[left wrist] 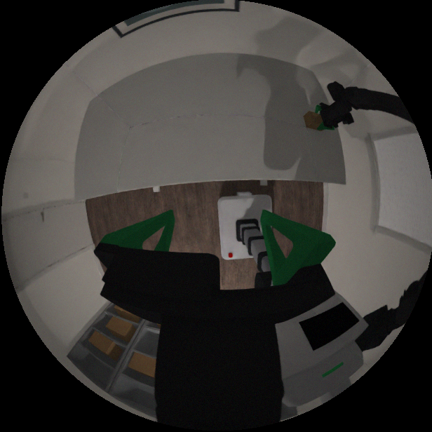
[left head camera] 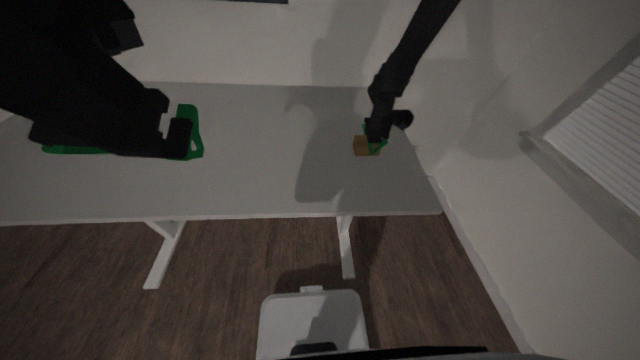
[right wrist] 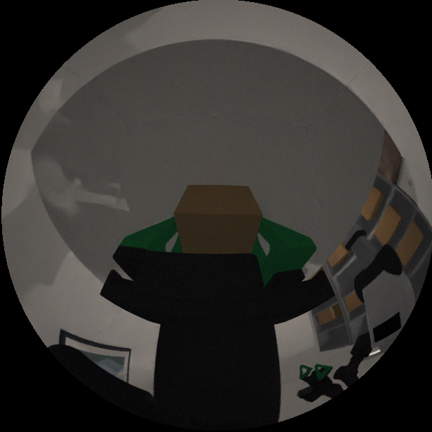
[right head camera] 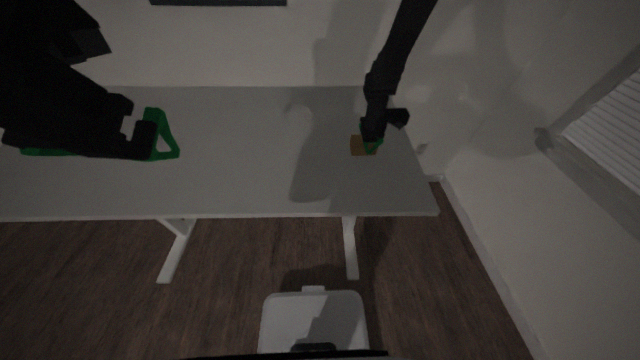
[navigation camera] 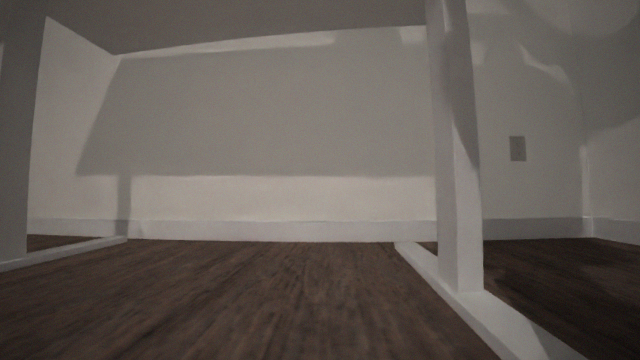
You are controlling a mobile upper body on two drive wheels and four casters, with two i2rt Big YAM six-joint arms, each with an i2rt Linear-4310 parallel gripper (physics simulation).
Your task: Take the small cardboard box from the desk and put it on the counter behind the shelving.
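Places are measured from the left arm's base along level axes (x ahead, y left, z up), in metres.
Pixels of known places: left gripper, between the fingertips: (left head camera: 167,150) (right head camera: 146,152); right gripper, between the fingertips: (left head camera: 369,148) (right head camera: 366,147).
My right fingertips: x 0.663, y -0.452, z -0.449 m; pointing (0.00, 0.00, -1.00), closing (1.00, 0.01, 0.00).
Observation:
Behind a point stands the place of what it marks.
The small brown cardboard box (left head camera: 359,146) {x 0.634, y -0.399, z -0.413 m} (right head camera: 355,145) {x 0.636, y -0.400, z -0.412 m} (left wrist: 312,120) (right wrist: 218,200) is at the right end of the grey desk (left head camera: 240,180) {x 0.530, y 0.008, z -0.460 m} (right head camera: 225,180) {x 0.531, y 0.045, z -0.460 m} (left wrist: 190,150) (right wrist: 215,90). My right gripper (left head camera: 373,140) {x 0.663, y -0.452, z -0.449 m} (right head camera: 370,139) {x 0.663, y -0.452, z -0.449 m} (left wrist: 316,123) (right wrist: 217,214) is shut on the box, a green finger against each side. Whether the box's underside touches the desk cannot be told. My left gripper (left head camera: 123,146) (right head camera: 100,151) (left wrist: 217,214) is open and empty, over the left part of the desk in the head views. The counter does not show.
Grey shelving (left wrist: 129,352) (right wrist: 345,320) with several brown boxes shows low in the left wrist view and at the right wrist view's right. White desk legs (left head camera: 346,250) (right head camera: 350,250) (navigation camera: 467,225) {x 0.733, y -0.488, z -1.254 m} stand under the desk. My pale base (left head camera: 285,320) {x 0.201, y -0.093, z -1.150 m} (right head camera: 287,320) {x 0.195, y -0.099, z -1.150 m} (left wrist: 229,212) is before it. Walls stand behind and right.

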